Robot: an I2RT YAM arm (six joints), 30 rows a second.
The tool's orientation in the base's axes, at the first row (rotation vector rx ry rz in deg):
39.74, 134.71, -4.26
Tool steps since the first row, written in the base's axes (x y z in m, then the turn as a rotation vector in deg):
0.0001, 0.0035, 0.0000, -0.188, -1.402, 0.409
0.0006, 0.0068, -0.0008, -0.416, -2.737, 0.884
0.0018, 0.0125, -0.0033, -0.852, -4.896, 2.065
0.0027, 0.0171, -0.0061, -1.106, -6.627, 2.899
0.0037, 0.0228, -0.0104, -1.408, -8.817, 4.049
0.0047, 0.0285, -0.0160, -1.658, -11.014, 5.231
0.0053, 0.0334, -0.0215, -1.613, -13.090, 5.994
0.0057, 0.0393, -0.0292, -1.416, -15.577, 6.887
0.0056, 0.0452, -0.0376, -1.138, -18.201, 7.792
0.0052, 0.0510, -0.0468, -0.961, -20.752, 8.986
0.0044, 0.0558, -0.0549, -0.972, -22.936, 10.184
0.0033, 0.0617, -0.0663, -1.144, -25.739, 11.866
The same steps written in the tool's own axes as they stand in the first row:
0.0016, 0.0030, -0.0008, -0.784, -1.242, -0.102
0.0033, 0.0060, -0.0006, -1.552, -2.439, -0.295
0.0067, 0.0112, 0.0007, -3.011, -4.355, -0.964
0.0100, 0.0152, 0.0023, -4.170, -5.858, -1.357
0.0147, 0.0200, 0.0049, -5.708, -7.737, -1.916
0.0202, 0.0247, 0.0085, -7.302, -9.592, -2.466
0.0255, 0.0285, 0.0120, -8.765, -11.250, -2.547
0.0328, 0.0328, 0.0168, -10.594, -13.168, -2.542
0.0408, 0.0367, 0.0218, -12.544, -15.161, -2.467
0.0495, 0.0403, 0.0273, -14.578, -17.104, -2.691
0.0573, 0.0430, 0.0320, -16.327, -18.827, -3.115
0.0678, 0.0460, 0.0387, -18.562, -21.098, -3.864

